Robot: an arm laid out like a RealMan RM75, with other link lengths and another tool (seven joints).
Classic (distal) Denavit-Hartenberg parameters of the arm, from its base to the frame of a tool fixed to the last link. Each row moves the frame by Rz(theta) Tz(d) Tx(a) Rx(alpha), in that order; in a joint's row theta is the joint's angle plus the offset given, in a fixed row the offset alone. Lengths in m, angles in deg.
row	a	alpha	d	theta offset
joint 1	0	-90	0.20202	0
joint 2	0	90	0	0
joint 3	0	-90	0.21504	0
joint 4	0	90	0	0
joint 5	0	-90	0.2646	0
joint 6	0	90	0	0
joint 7	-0.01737	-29.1	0.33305	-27.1
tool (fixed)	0	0	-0.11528	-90
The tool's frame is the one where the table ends.
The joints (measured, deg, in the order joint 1, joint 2, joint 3, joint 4, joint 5, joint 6, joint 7), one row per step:
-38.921, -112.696, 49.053, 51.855, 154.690, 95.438, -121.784
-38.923, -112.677, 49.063, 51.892, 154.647, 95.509, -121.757
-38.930, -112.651, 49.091, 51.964, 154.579, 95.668, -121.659
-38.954, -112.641, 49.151, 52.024, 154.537, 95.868, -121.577
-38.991, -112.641, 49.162, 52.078, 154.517, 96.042, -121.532
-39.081, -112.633, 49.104, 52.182, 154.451, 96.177, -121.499
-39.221, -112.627, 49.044, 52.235, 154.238, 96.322, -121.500
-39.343, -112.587, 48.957, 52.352, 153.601, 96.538, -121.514
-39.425, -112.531, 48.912, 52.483, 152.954, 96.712, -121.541
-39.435, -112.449, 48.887, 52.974, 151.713, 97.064, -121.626
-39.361, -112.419, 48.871, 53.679, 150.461, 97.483, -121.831
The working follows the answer.
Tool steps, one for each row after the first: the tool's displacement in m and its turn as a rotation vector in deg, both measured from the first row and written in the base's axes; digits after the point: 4 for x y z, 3 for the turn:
0.0003, 0.0000, 0.0002, -0.035, -0.028, -0.043
0.0008, 0.0000, 0.0004, -0.156, -0.075, -0.164
0.0014, -0.0003, 0.0004, -0.354, -0.108, -0.271
0.0020, -0.0004, 0.0004, -0.495, -0.153, -0.337
0.0032, 0.0001, 0.0007, -0.500, -0.247, -0.479
0.0050, 0.0010, 0.0004, -0.502, -0.503, -0.636
0.0082, 0.0023, -0.0003, -0.391, -1.148, -0.880
0.0112, 0.0035, -0.0008, -0.249, -1.750, -1.118
0.0167, 0.0058, -0.0010, 0.102, -2.814, -1.593
0.0224, 0.0078, -0.0009, 0.516, -3.874, -2.024

Tool pose at each row, in the base's axes (x y z in m, rotation vector in deg; rounded; the steps above come from the unrounded poses):
-0.3542, 0.3816, -0.0123, 20.428, 171.667, -5.434
-0.3539, 0.3816, -0.0122, 20.487, 171.628, -5.485
-0.3534, 0.3816, -0.0120, 20.653, 171.544, -5.667
-0.3528, 0.3813, -0.0120, 20.791, 171.464, -5.966
-0.3521, 0.3811, -0.0119, 20.872, 171.387, -6.173
-0.3510, 0.3817, -0.0116, 21.078, 171.272, -6.174
-0.3492, 0.3826, -0.0119, 21.296, 170.995, -6.139
-0.3459, 0.3839, -0.0126, 21.632, 170.337, -5.860
-0.3429, 0.3851, -0.0131, 21.961, 169.728, -5.547
-0.3375, 0.3874, -0.0133, 22.627, 168.654, -4.856
-0.3317, 0.3894, -0.0132, 23.226, 167.594, -4.076

